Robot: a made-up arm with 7 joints. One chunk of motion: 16 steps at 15 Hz.
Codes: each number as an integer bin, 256 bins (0 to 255) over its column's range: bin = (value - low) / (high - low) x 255, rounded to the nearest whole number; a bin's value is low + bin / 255 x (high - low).
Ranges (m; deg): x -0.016..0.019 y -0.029..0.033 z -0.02..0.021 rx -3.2..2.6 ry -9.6..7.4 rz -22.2..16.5
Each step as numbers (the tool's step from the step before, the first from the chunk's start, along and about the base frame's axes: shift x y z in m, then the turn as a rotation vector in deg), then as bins.
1 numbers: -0.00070 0.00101 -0.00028 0.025 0.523 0.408
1 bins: 111 123 123 142 152 149
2 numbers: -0.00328 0.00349 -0.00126 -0.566 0.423 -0.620
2 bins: 93 134 117 116 150 142
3 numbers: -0.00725 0.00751 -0.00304 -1.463 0.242 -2.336
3 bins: 64 150 105 76 148 131
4 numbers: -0.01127 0.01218 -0.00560 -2.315 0.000 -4.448
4 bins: 34 169 90 39 144 117
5 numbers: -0.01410 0.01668 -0.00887 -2.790 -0.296 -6.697
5 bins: 14 188 69 18 140 102
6 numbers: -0.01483 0.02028 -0.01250 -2.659 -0.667 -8.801
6 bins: 9 203 47 24 134 88
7 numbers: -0.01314 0.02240 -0.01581 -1.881 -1.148 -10.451
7 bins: 21 211 26 58 127 77
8 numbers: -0.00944 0.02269 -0.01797 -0.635 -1.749 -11.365
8 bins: 48 213 13 113 118 71
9 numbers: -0.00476 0.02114 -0.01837 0.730 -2.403 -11.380
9 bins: 82 206 10 173 108 71
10 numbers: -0.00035 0.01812 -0.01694 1.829 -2.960 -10.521
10 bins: 114 194 19 221 100 77
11 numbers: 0.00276 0.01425 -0.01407 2.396 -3.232 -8.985
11 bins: 137 178 37 246 96 87
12 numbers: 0.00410 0.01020 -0.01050 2.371 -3.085 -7.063
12 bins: 146 161 59 245 98 100
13 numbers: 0.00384 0.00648 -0.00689 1.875 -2.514 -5.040
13 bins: 145 146 82 223 106 113
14 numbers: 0.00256 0.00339 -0.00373 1.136 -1.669 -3.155
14 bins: 135 133 101 191 119 125
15 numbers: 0.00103 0.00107 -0.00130 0.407 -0.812 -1.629
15 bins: 124 124 116 159 132 136
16 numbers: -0.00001 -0.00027 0.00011 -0.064 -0.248 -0.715
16 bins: 116 118 125 138 140 142
